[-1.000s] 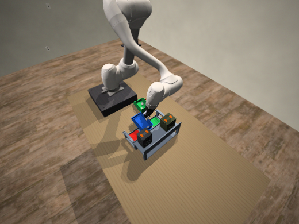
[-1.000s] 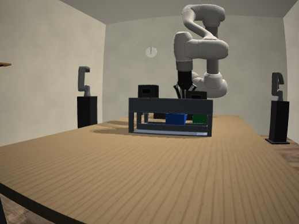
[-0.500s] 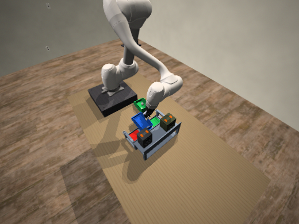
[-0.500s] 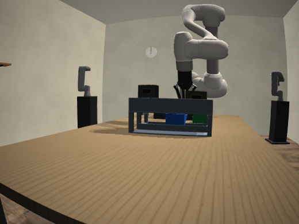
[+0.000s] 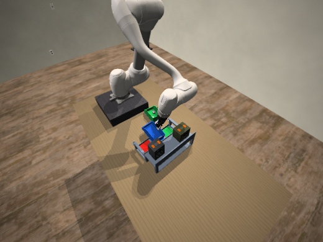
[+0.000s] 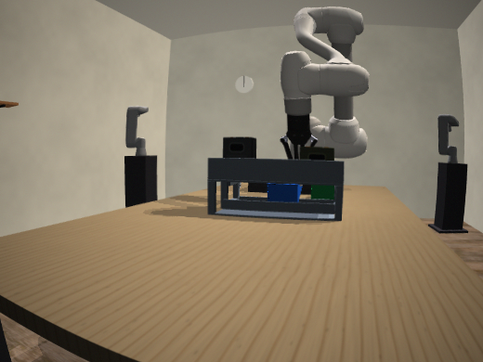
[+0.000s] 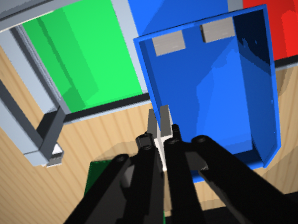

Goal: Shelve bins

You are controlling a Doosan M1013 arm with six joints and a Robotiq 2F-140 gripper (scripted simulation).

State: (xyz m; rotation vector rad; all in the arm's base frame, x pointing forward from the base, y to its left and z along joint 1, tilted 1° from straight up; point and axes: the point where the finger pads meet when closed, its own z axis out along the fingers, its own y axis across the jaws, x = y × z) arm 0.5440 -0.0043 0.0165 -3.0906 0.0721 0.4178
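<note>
My hand is 50 mm to the left of the blue bin, 40 mm above it and 20 mm past it. Round my hand: olive box 180 mm ahead, 60 mm to the left, 50 mm above; black box 170 mm to the right, 160 mm ahead, 60 mm above; green bin 200 mm behind, 110 mm to the left, 60 mm below.
</note>
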